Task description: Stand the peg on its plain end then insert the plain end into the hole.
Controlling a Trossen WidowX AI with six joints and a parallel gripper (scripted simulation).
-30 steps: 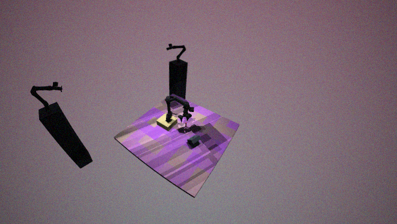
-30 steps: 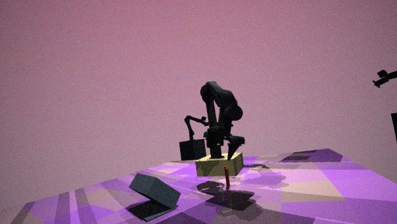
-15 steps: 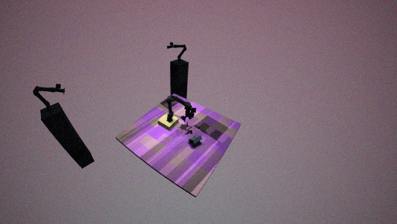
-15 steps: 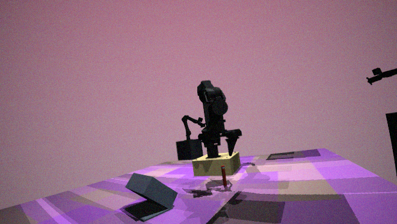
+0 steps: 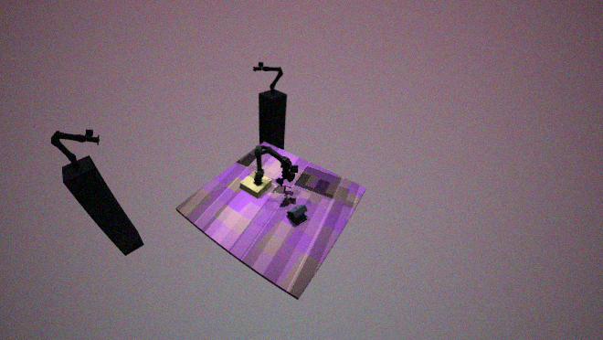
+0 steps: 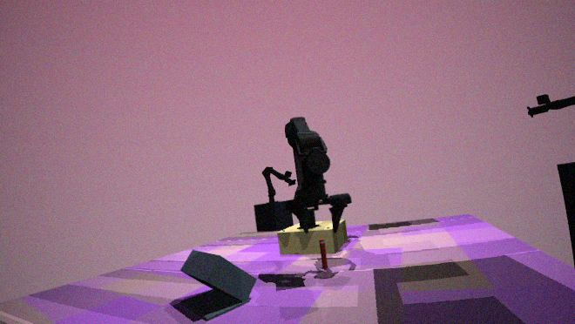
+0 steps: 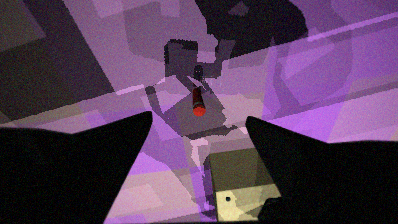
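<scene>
Right now the red peg is 4 cm below my gripper tip. The rest, counted from my gripper tip: dark sloped panel: 27 cm ahead, 12 cm to the right, 4 cm below.
</scene>
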